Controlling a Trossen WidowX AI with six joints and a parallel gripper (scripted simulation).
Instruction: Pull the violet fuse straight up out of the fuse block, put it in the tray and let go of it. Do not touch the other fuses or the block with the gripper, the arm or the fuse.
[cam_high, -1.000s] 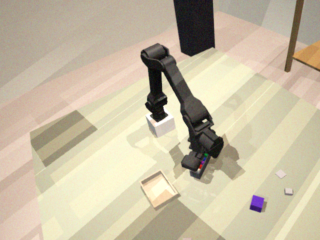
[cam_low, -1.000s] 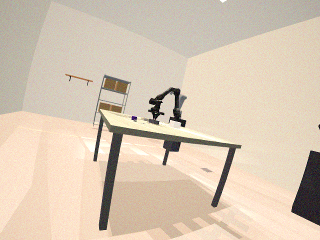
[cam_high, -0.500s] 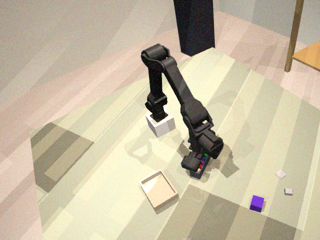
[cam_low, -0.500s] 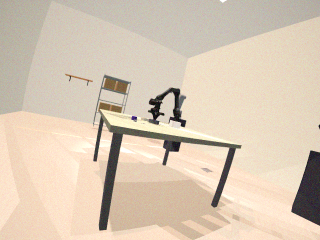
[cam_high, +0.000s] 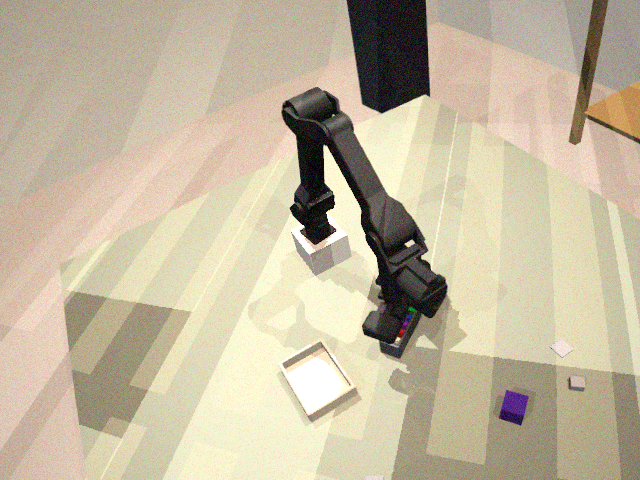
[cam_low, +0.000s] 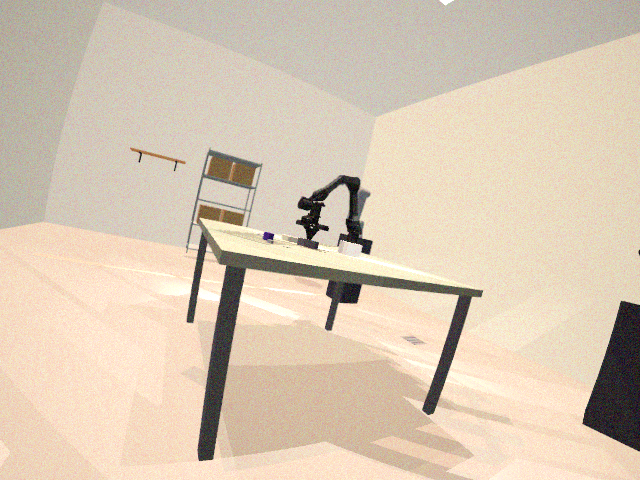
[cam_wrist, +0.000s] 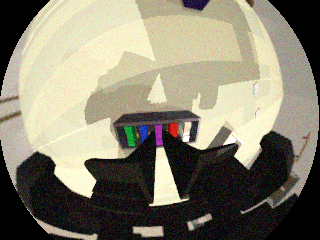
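My gripper tip is 30 mm past the shallow tray, 190 mm to the left of it and 30 mm above it. From my gripper tip the other things lie so: violet fuse (10 mm below).
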